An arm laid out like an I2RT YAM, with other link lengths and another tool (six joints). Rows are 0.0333 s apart.
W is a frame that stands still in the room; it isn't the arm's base.
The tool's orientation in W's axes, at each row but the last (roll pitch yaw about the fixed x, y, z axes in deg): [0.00, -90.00, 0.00]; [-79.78, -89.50, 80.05]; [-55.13, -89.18, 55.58]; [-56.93, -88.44, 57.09]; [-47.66, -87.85, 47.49]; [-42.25, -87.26, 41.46]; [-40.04, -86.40, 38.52]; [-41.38, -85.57, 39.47]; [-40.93, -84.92, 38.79]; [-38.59, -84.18, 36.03]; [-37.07, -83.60, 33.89]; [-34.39, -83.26, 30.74]
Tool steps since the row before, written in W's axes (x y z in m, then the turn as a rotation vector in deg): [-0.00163, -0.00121, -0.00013, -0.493, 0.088, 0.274]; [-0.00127, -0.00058, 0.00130, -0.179, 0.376, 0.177]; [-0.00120, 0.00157, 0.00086, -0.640, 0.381, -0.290]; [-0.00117, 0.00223, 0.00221, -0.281, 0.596, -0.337]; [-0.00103, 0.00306, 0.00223, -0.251, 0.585, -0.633]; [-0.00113, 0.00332, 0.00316, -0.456, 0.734, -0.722]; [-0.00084, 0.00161, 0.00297, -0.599, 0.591, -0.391]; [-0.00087, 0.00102, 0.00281, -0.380, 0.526, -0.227]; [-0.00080, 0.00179, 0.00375, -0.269, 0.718, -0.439]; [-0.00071, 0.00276, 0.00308, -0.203, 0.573, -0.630]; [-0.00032, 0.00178, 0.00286, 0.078, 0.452, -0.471]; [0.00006, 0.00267, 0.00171, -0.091, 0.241, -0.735]
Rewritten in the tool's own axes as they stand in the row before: [-0.00013, -0.00121, 0.00163, 0.274, 0.088, 0.493]; [0.00129, -0.00059, 0.00127, 0.180, 0.375, 0.178]; [0.00087, 0.00157, 0.00119, -0.291, 0.389, 0.635]; [0.00224, 0.00218, 0.00120, -0.327, 0.604, 0.274]; [0.00229, 0.00299, 0.00110, -0.623, 0.602, 0.237]; [0.00322, 0.00320, 0.00129, -0.714, 0.751, 0.441]; [0.00299, 0.00147, 0.00103, -0.397, 0.591, 0.596]; [0.00280, 0.00085, 0.00107, -0.223, 0.525, 0.384]; [0.00378, 0.00154, 0.00112, -0.416, 0.732, 0.267]; [0.00317, 0.00253, 0.00108, -0.609, 0.603, 0.179]; [0.00292, 0.00156, 0.00068, -0.433, 0.486, -0.093]; [0.00186, 0.00255, 0.00028, -0.725, 0.283, 0.035]
